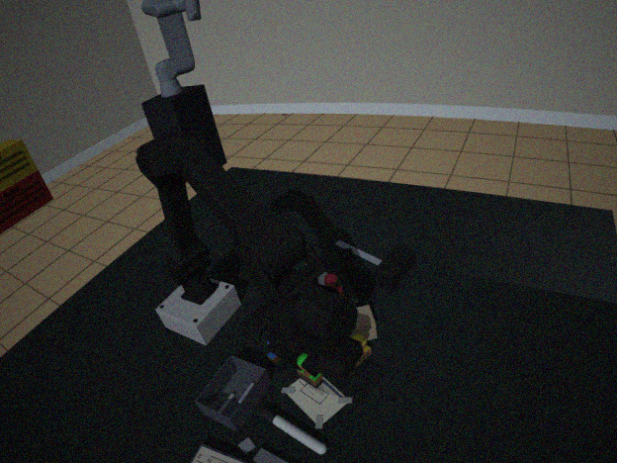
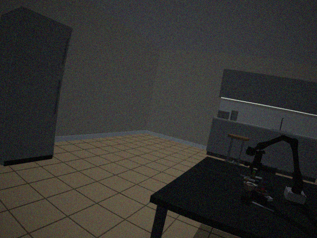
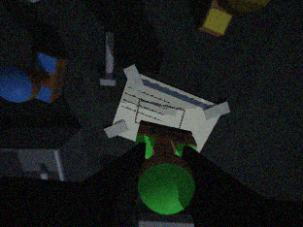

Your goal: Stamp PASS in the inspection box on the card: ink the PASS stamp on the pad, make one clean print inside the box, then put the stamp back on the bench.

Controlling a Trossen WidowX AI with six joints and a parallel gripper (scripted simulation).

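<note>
Right now the white card is 70 mm below my gripper tip. From my gripper tip the other things lie so: green-knobbed PASS stamp: right at my gripper tip; white cylinder: 80 mm to the right, 60 mm below, 20 mm behind; yellow stamp: 90 mm to the left, 50 mm below, 50 mm ahead.
</note>
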